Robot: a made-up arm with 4 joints. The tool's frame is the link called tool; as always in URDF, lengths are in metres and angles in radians. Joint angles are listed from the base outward.
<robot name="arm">
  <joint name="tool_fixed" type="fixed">
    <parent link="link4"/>
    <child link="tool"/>
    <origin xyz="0 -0.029 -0.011" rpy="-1.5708 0 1.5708"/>
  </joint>
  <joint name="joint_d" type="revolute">
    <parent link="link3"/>
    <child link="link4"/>
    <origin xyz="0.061 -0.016 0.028"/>
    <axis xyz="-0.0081 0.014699 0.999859"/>
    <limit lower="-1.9" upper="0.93"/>
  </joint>
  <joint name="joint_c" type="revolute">
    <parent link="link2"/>
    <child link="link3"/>
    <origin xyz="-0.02 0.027 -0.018"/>
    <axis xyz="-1 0 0"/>
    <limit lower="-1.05" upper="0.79"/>
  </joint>
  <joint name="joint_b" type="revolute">
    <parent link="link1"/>
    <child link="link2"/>
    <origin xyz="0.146 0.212 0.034"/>
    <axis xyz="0 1 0"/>
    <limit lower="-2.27" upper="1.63"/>
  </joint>
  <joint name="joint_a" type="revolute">
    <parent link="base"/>
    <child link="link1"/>
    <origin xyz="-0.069 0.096 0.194"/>
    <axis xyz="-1 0 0"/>
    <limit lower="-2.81" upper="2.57"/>
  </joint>
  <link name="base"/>
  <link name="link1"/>
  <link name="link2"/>
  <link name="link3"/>
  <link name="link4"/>
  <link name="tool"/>
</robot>
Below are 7 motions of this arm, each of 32 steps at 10 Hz.
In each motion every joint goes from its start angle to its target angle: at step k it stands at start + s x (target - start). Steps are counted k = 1, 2, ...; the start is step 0. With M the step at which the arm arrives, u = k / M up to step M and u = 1 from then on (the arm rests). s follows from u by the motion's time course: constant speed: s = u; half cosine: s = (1 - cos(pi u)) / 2; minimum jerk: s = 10 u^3 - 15 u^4 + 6 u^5.
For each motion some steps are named. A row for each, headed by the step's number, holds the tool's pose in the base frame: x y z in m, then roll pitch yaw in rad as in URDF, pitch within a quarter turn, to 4 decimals.
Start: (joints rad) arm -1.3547 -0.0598 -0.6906 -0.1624
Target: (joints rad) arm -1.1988 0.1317 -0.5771 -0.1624
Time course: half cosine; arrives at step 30
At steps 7, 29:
7: 0.1145 0.1387 0.3828 1.2559 -1.1051 -1.2543
29: 0.1093 0.1646 0.3737 0.7918 -1.2742 -0.6599

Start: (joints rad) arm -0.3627 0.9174 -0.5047 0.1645
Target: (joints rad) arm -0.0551 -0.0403 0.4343 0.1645
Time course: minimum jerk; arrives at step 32
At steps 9, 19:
9: 0.0963 0.2811 0.2434 -0.7260 -0.6948 1.3904
19: 0.1222 0.2864 0.2502 -1.3064 -0.0770 1.7641

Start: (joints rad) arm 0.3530 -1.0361 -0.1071 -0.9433
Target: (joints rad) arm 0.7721 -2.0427 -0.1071 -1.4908
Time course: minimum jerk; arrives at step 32
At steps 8, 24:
8: 0.0884 0.3040 0.1581 -2.6380 -0.5536 1.2275
24: 0.0761 0.2895 0.0844 2.8735 -0.6326 2.0739

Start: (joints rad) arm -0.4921 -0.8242 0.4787 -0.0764
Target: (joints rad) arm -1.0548 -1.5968 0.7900 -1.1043
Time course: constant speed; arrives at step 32
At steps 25, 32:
25: 0.0626 0.1855 0.4068 -1.5036 -0.9440 -0.4874
32: 0.0623 0.1671 0.4185 -1.0713 -0.8173 -1.1404

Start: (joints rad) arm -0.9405 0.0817 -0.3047 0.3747
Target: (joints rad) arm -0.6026 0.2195 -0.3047 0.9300
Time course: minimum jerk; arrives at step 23
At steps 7, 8, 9, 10, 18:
7: 0.1292 0.2081 0.3528 -2.3312 -1.0276 2.5232
8: 0.1300 0.2121 0.3505 -2.3319 -0.9957 2.5442
9: 0.1308 0.2165 0.3477 -2.3312 -0.9606 2.5672
10: 0.1316 0.2212 0.3447 -2.3289 -0.9233 2.5916
18: 0.1365 0.2536 0.3193 -2.2809 -0.6846 2.7666

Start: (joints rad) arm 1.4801 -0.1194 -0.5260 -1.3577
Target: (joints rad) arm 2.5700 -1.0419 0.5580 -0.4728
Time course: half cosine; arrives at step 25
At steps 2, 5, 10, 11, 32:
2: 0.0918 0.1327 -0.0151 -2.5542 0.1688 0.2759
5: 0.0929 0.1172 -0.0162 -2.7189 0.2677 0.3463
10: 0.0941 0.0715 -0.0140 3.0094 0.6372 0.3734
11: 0.0938 0.0609 -0.0126 2.8445 0.7227 0.3225
32: 0.0752 -0.0462 0.0224 0.8670 0.5735 -0.7176

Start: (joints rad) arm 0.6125 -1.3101 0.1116 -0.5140
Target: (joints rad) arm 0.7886 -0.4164 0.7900 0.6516
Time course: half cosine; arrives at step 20
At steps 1, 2, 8, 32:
1: 0.0807 0.2945 0.1288 -2.9978 0.1386 1.3472
2: 0.0808 0.2947 0.1286 -2.9922 0.1676 1.3317
8: 0.0863 0.2999 0.1247 -2.8958 0.7099 1.1016
32: 0.1217 0.3086 0.0901 0.1564 1.2052 -2.7155

